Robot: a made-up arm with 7 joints. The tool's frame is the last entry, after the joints. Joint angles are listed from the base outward. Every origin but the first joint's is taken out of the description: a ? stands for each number. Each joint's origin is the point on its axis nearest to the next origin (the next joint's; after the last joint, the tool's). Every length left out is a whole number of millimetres.
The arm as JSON. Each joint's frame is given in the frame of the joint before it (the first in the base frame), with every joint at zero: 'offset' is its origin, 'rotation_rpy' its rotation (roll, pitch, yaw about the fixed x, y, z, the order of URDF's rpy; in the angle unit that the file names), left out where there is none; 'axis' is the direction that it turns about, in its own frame. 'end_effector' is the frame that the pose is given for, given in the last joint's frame.
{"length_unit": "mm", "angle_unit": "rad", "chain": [
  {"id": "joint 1", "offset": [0.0, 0.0, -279.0], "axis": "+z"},
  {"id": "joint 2", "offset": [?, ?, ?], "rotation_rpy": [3.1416, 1.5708, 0.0], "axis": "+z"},
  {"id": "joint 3", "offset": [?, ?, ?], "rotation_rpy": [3.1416, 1.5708, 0.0], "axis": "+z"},
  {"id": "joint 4", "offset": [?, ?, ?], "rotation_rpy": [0.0, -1.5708, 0.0], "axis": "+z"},
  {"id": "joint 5", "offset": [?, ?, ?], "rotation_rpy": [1.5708, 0.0, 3.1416], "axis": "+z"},
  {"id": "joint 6", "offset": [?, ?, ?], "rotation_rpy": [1.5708, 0.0, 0.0], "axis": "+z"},
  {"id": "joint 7", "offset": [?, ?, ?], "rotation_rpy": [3.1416, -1.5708, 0.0], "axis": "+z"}
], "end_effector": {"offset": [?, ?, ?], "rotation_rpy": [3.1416, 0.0, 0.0]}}
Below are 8 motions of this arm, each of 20 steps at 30 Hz.
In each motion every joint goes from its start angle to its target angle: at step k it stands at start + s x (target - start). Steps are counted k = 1, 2, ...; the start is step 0. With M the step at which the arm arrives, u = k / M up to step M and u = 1 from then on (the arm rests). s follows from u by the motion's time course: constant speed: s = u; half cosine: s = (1 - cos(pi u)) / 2; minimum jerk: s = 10 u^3 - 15 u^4 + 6 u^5.
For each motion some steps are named. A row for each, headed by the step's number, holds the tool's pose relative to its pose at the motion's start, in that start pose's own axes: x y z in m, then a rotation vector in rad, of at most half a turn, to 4 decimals.
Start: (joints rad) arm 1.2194 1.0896 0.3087 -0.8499 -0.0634 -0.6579 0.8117
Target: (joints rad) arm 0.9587 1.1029 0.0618 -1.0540 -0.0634 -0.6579 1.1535
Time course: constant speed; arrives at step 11
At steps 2, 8, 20:
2: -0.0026 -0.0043 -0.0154 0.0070 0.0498 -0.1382
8: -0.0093 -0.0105 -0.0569 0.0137 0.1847 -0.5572
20: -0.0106 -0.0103 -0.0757 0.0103 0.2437 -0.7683

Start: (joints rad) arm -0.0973 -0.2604 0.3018 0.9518 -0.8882 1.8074 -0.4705
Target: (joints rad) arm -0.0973 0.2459 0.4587 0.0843 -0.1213 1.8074 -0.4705
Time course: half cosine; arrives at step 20
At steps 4, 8, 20:
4: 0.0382 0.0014 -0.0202 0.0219 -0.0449 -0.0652
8: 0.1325 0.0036 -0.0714 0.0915 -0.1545 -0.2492
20: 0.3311 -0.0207 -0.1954 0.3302 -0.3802 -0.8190

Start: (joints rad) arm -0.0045 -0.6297 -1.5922 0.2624 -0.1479 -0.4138 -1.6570
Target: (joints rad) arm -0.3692 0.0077 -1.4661 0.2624 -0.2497 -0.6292 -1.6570
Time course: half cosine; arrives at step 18
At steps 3, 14, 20:
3: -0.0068 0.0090 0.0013 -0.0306 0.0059 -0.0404
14: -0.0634 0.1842 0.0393 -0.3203 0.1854 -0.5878
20: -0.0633 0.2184 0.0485 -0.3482 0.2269 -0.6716

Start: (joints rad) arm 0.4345 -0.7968 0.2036 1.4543 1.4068 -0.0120 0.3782
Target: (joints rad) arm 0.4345 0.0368 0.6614 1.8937 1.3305 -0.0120 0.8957
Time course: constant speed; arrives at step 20
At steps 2, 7, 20:
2: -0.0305 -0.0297 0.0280 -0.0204 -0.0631 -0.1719
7: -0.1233 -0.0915 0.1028 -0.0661 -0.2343 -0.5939
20: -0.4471 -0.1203 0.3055 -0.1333 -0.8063 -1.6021

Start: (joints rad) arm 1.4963 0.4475 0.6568 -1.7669 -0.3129 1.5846 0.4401
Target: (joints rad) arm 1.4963 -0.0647 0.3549 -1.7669 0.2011 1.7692 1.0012
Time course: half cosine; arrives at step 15
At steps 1, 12, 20:
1: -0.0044 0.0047 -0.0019 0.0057 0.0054 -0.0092
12: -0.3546 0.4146 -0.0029 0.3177 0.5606 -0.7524
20: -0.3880 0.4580 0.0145 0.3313 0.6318 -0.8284

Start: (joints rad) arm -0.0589 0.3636 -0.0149 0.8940 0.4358 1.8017 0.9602
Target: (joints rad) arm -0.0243 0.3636 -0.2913 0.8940 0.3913 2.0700 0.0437
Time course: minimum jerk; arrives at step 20
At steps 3, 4, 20:
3: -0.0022 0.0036 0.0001 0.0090 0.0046 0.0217
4: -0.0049 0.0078 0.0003 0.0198 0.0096 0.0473
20: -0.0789 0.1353 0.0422 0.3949 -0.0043 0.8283

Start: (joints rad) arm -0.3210 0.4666 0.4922 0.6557 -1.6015 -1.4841 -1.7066
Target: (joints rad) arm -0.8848 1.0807 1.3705 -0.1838 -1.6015 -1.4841 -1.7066
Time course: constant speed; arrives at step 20
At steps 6, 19, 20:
6: 0.2021 0.0778 0.0546 0.1406 -0.2100 0.0812
19: 0.4780 0.4679 0.3365 0.6810 -0.6559 0.5009
20: 0.4795 0.5031 0.3670 0.7357 -0.6846 0.5445

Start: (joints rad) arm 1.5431 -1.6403 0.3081 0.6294 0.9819 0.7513 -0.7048
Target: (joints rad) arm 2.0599 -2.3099 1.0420 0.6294 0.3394 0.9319 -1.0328
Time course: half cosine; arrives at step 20
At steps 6, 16, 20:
6: 0.0441 -0.0374 0.0057 0.0395 -0.0014 0.3448
16: 0.1737 -0.0281 0.0019 0.3582 -0.3632 1.4288
20: 0.1810 -0.0178 0.0072 0.4048 -0.4609 1.5550

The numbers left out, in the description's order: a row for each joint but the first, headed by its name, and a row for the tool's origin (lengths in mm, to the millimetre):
joint 2: 125.0 84.0 0.0
joint 3: -474.0 -90.0 0.0
joint 4: 162.0 -66.0 0.0
joint 5: -70.0 -31.0 0.0
joint 6: -83.0 9.0 0.0
joint 7: 491.0 -105.0 0.0
tool: 15.0 -10.0 0.0

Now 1 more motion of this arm.
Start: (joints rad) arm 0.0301 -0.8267 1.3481 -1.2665 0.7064 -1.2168 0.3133
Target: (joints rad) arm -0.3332 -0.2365 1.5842 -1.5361 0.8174 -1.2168 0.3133
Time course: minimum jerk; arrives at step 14
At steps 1, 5, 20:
1: 0.0000 0.0002 -0.0003 0.0002 0.0018 0.0003
5: -0.0039 0.0169 -0.0227 0.0268 0.1378 0.0136
20: -0.0524 0.0697 -0.1079 0.2552 0.5158 -0.0302

